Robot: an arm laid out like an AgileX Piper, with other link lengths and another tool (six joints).
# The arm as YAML. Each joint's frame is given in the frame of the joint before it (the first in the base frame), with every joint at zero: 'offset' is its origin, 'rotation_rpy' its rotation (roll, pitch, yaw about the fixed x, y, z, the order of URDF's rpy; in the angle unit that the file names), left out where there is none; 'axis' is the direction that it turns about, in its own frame. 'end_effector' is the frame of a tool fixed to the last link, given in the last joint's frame.
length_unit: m
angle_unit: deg
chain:
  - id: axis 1
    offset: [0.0, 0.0, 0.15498]
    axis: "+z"
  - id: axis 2
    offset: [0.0, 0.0, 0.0]
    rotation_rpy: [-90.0, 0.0, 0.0]
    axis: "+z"
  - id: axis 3
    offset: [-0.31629, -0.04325, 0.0]
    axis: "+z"
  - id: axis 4
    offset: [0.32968, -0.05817, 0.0]
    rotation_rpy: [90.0, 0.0, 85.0]
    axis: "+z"
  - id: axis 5
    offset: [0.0, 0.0, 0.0]
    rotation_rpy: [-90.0, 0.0, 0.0]
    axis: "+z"
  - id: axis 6
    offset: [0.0, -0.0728, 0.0]
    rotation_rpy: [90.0, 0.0, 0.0]
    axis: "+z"
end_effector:
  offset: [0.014, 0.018, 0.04]
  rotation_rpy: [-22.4, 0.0, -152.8]
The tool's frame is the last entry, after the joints.
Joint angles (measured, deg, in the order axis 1, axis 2, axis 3, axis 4, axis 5, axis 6), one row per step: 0.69, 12.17, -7.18, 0.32, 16.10, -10.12; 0.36, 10.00, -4.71, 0.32, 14.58, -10.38; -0.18, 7.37, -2.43, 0.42, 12.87, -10.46; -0.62, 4.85, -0.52, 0.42, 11.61, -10.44; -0.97, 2.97, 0.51, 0.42, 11.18, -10.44; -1.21, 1.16, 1.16, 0.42, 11.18, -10.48; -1.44, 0.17, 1.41, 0.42, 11.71, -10.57; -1.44, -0.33, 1.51, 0.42, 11.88, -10.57; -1.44, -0.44, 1.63, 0.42, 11.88, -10.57; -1.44, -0.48, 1.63, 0.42, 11.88, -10.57; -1.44, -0.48, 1.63, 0.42, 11.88, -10.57; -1.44, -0.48, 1.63, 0.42, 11.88, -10.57; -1.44, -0.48, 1.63, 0.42, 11.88, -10.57; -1.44, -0.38, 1.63, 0.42, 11.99, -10.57; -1.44, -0.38, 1.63, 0.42, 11.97, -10.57; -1.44, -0.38, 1.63, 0.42, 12.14, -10.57; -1.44, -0.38, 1.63, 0.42, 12.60, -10.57; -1.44, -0.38, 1.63, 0.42, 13.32, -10.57
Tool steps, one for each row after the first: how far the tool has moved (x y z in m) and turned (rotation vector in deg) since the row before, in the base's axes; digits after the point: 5 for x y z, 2 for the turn. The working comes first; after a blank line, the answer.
Tool pose at each row, in the base's axes (x y z in m, rotation vector in deg; the steps are taken from these numbers as rounded here): 0.13691, 0.01718, 0.24575, 137.70, -39.65, 97.08; 0.13422, 0.01628, 0.23472, 136.49, -39.87, 98.57; 0.13160, 0.01505, 0.22650, 134.65, -40.75, 101.05; 0.12931, 0.01406, 0.21991, 132.95, -41.49, 103.29; 0.12756, 0.01329, 0.21701, 131.72, -42.01, 104.79; 0.12575, 0.01278, 0.21599, 130.62, -42.34, 106.17; 0.12450, 0.01229, 0.21519, 130.24, -42.48, 106.34; 0.12391, 0.01231, 0.21518, 130.06, -42.50, 106.63; 0.12383, 0.01231, 0.21449, 130.07, -42.50, 106.62; 0.12379, 0.01231, 0.21458, 130.04, -42.51, 106.67; 0.12379, 0.01231, 0.21458, 130.04, -42.51, 106.67; 0.12379, 0.01231, 0.21458, 130.04, -42.51, 106.67; 0.12379, 0.01231, 0.21458, 130.04, -42.51, 106.67; 0.12383, 0.01231, 0.21415, 130.20, -42.48, 106.40; 0.12384, 0.01231, 0.21419, 130.19, -42.48, 106.43; 0.12374, 0.01232, 0.21387, 130.32, -42.46, 106.21; 0.12347, 0.01233, 0.21299, 130.68, -42.41, 105.63; 0.12304, 0.01235, 0.21163, 131.23, -42.32, 104.71

-0.00269, -0.00090, -0.01103, -0.24, -1.22, -0.27; -0.00262, -0.00123, -0.00822, 0.03, -2.06, -0.53; -0.00229, -0.00099, -0.00659, 0.01, -1.87, -0.45; -0.00175, -0.00077, -0.00290, -0.02, -1.28, -0.35; -0.00181, -0.00051, -0.00102, -0.07, -1.16, -0.24; -0.00125, -0.00049, -0.00080, -0.09, -0.21, -0.21; -0.00059, 0.00002, -0.00001, -0.01, -0.23, 0.00; -0.00008, 0.00000, -0.00069, 0.00, 0.01, 0.00; -0.00004, 0.00000, 0.00009, 0.00, -0.04, 0.00; 0.00000, 0.00000, 0.00000, 0.00, 0.00, 0.00; 0.00000, 0.00000, 0.00000, 0.00, 0.00, 0.00; 0.00000, 0.00000, 0.00000, 0.00, 0.00, 0.00; 0.00004, 0.00000, -0.00043, 0.00, 0.21, 0.00; 0.00001, 0.00000, 0.00004, 0.00, -0.02, 0.01; -0.00010, 0.00001, -0.00032, 0.00, 0.17, 0.00; -0.00027, 0.00001, -0.00088, 0.02, 0.46, 0.00; -0.00043, 0.00002, -0.00136, 0.01, 0.72, 0.00
